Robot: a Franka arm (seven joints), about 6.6 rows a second.
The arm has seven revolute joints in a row. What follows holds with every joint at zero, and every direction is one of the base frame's.
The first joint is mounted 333 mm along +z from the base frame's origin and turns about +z.
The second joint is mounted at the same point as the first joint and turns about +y.
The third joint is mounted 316 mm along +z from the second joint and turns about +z.
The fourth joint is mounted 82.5 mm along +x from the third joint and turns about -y.
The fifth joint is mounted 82.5 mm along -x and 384 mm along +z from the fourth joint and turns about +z.
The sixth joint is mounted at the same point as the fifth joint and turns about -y.
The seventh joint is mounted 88 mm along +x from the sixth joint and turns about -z.
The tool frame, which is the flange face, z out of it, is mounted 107 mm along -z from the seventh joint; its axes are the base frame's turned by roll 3.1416, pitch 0 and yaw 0 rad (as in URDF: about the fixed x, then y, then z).
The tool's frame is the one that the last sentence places.
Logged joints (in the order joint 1, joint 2, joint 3, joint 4, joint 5, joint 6, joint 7), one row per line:
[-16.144 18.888 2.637 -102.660 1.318 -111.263 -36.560]
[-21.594 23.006 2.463 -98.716 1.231 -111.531 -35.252]
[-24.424 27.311 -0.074 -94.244 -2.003 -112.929 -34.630]
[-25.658 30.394 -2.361 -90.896 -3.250 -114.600 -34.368]
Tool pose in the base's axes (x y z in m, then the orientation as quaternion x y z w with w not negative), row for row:
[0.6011 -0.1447 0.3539 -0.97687 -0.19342 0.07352 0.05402]
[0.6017 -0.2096 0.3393 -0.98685 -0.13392 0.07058 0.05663]
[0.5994 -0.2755 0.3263 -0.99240 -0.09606 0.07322 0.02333]
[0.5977 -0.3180 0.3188 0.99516 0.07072 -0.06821 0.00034]
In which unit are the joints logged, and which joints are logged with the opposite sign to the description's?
The joints are logged in degrees. Opposite sign: joint 6.
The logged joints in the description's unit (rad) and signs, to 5 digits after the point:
[-0.28177 0.32966 0.04602 -1.79176 0.02300 1.94191 -0.63809]
[-0.37689 0.40153 0.04299 -1.72292 0.02149 1.94658 -0.61526]
[-0.42628 0.47667 -0.00129 -1.64487 -0.03496 1.97098 -0.60441]
[-0.44782 0.53048 -0.04121 -1.58643 -0.05672 2.00015 -0.59983]

